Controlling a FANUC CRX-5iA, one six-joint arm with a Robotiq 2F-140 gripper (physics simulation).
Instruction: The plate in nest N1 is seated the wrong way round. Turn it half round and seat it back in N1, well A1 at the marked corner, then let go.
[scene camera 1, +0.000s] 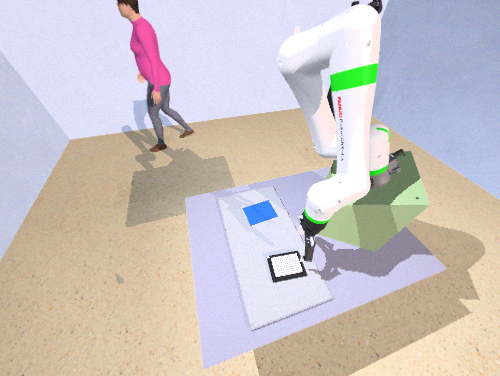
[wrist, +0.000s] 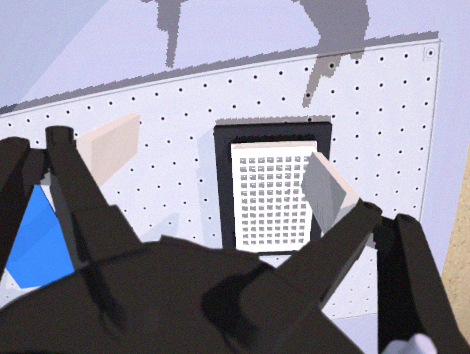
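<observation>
A white plate (scene camera 1: 286, 265) (wrist: 272, 200) with a grid of wells sits in a black-framed nest (scene camera 1: 290, 277) (wrist: 225, 185) on the white board. My gripper (scene camera 1: 308, 259) (wrist: 223, 151) is wide open and empty, with its fingertips above the board on the robot's side of the nest in the scene view. In the wrist view the right finger pad overlaps the plate's right edge, and the left pad stands well left of the nest. The finger hides part of the plate's right side and the frame. I cannot tell well A1 or the marked corner.
A blue rectangle (scene camera 1: 260, 212) (wrist: 40, 245) lies on the perforated white board (scene camera 1: 290, 305) (wrist: 380, 150), away from the nest. The board rests on a lavender mat (scene camera 1: 215, 310) (wrist: 250, 30). A green block (scene camera 1: 370, 220) stands by the arm. A person in pink (scene camera 1: 150, 55) is at the back.
</observation>
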